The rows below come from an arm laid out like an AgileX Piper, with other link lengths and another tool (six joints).
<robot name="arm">
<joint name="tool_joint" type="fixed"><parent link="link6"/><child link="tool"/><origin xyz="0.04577 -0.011 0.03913" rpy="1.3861 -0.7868 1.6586"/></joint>
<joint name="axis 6" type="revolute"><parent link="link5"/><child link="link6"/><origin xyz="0.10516 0 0.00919" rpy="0 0 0"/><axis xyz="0.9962 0 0.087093"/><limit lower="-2.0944" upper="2.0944"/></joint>
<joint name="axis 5" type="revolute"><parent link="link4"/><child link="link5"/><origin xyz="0 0 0" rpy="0 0 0"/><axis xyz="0 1 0"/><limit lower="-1.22" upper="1.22"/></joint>
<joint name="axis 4" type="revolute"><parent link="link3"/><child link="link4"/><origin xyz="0.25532 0 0.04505" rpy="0 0 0"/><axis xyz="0.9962 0 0.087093"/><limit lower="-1.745" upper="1.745"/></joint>
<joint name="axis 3" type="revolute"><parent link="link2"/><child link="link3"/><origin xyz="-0.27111 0 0.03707" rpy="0 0 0"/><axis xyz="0 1 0"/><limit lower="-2.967" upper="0"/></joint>
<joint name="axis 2" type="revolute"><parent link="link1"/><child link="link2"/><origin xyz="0 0 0" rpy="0 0 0"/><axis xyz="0 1 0"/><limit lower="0" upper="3.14"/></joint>
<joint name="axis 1" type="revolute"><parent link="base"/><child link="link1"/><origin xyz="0 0 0.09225" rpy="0 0 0"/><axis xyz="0 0 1"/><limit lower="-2.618" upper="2.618"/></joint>
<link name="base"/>
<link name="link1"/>
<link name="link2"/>
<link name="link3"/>
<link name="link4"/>
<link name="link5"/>
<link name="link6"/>
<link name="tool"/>
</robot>
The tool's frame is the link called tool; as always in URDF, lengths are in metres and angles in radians.
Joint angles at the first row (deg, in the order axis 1, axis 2, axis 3, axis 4, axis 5, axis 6):
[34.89 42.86 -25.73 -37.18 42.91 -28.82]
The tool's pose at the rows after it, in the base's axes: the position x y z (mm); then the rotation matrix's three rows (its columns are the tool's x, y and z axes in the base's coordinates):
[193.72, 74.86, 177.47], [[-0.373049, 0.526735, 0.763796], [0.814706, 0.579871, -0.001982], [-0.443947, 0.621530, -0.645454]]
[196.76, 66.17, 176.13], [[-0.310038, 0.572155, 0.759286], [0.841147, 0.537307, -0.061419], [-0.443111, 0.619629, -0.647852]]
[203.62, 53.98, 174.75], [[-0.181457, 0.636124, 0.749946], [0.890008, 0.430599, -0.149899], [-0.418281, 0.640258, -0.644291]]
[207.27, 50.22, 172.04], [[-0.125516, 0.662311, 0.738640], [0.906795, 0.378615, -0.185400], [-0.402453, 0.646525, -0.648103]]
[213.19, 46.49, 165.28], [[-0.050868, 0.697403, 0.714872], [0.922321, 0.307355, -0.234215], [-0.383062, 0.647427, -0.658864]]
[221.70, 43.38, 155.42], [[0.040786, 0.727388, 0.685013], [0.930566, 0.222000, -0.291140], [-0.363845, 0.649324, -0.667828]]
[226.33, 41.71, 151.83], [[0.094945, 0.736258, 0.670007], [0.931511, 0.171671, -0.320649], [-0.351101, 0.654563, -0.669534]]
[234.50, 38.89, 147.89], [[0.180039, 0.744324, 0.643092], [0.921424, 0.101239, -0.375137], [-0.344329, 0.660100, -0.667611]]
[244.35, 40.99, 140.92], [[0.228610, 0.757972, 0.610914], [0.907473, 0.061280, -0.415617], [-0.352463, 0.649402, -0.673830]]
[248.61, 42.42, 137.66], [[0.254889, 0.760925, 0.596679], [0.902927, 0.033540, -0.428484], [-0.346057, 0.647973, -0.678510]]
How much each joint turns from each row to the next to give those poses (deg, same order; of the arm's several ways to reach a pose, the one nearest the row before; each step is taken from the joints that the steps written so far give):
[0.01 0.00 0.00 -2.24 2.01 4.24]
[-0.01 0.63 0.00 -2.41 2.46 4.98]
[0.00 1.83 0.00 -3.78 2.98 10.44]
[0.01 1.55 0.00 -1.26 0.92 4.81]
[0.00 3.09 0.00 -1.54 0.92 6.81]
[-0.01 4.64 -0.05 -2.24 0.51 8.88]
[0.00 2.41 -0.35 -1.03 0.46 4.76]
[0.00 4.12 -1.20 -1.55 1.49 6.76]
[0.00 5.11 -1.83 -0.69 0.80 4.41]
[0.00 2.17 -0.86 0.00 0.12 2.29]

